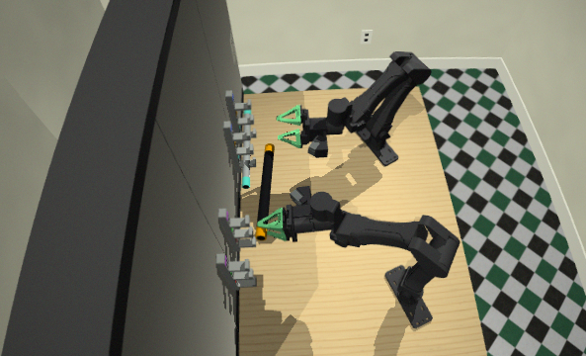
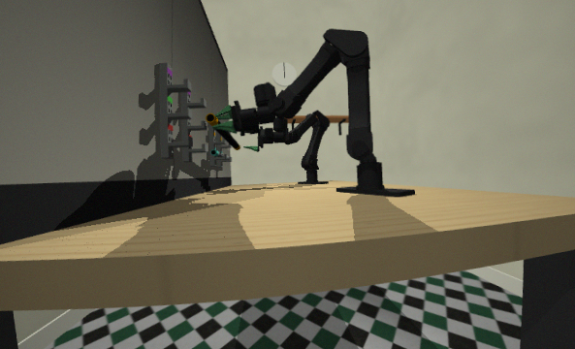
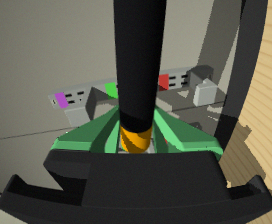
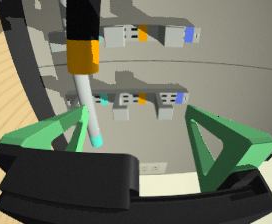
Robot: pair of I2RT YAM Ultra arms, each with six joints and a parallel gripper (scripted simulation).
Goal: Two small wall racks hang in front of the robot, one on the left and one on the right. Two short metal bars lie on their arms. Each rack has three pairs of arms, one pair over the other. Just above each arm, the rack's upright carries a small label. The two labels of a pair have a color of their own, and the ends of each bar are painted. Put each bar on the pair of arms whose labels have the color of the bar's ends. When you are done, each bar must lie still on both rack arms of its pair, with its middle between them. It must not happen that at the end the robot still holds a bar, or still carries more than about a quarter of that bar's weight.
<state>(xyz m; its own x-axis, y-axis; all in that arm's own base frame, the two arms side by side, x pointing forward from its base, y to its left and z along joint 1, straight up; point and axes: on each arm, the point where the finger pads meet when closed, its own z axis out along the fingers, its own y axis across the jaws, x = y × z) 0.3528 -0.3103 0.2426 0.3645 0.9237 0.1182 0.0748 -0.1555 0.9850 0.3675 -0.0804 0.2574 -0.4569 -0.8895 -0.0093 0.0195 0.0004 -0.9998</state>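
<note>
My right hand is 12 cm short of the pale bar, 9 cm above it and 1 cm to the left of it. Also, from my right hand: black bar: 20 cm to the left, 5 cm ahead, 3 cm below.
Now: left hand 130 mm to the left of the black bar, 20 mm above it and 10 mm past it. Also, from my left hand: pale bar: 330 mm to the right, 80 mm below, 50 mm ahead.
</note>
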